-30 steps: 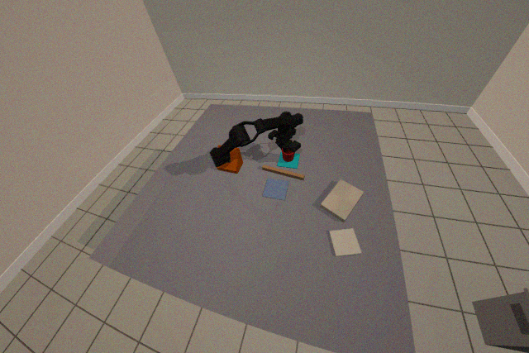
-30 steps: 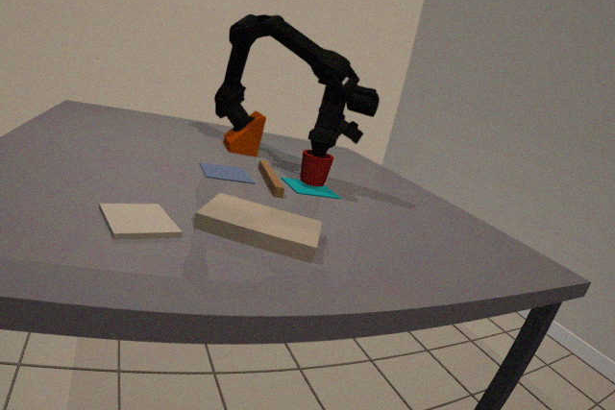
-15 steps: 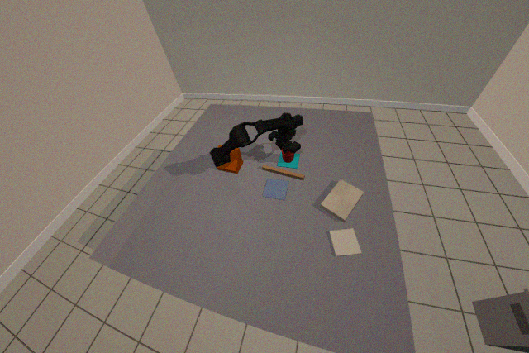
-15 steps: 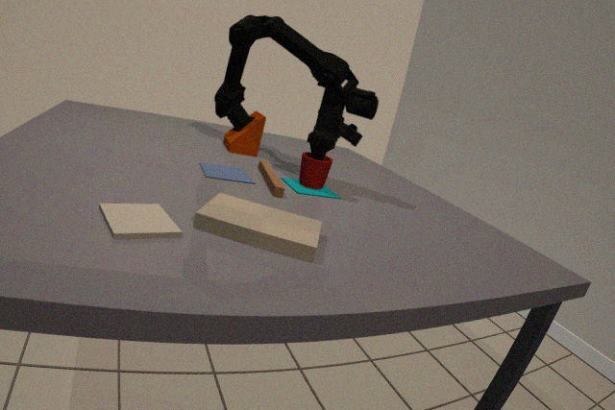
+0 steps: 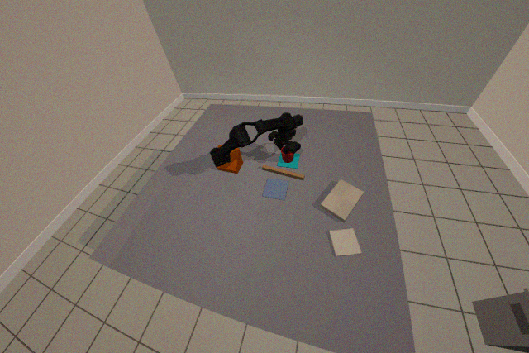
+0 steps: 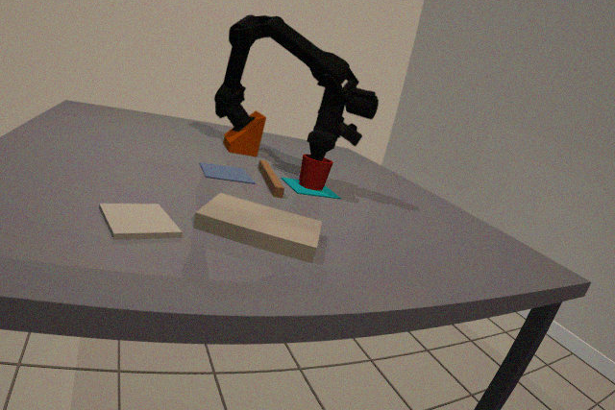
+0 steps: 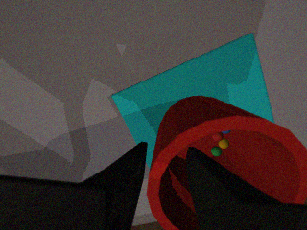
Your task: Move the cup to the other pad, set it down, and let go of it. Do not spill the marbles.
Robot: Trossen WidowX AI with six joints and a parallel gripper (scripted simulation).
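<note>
My gripper tip is now 20 mm short of the red cup and 20 mm to the left of it. The rest, counted from my gripper tip: teal pad: 30 mm ahead, 20 mm to the right, 50 mm below; blue-grey pad: 20 mm behind, 220 mm to the right, 50 mm below; wooden stick: 120 mm to the right, 40 mm below.
</note>
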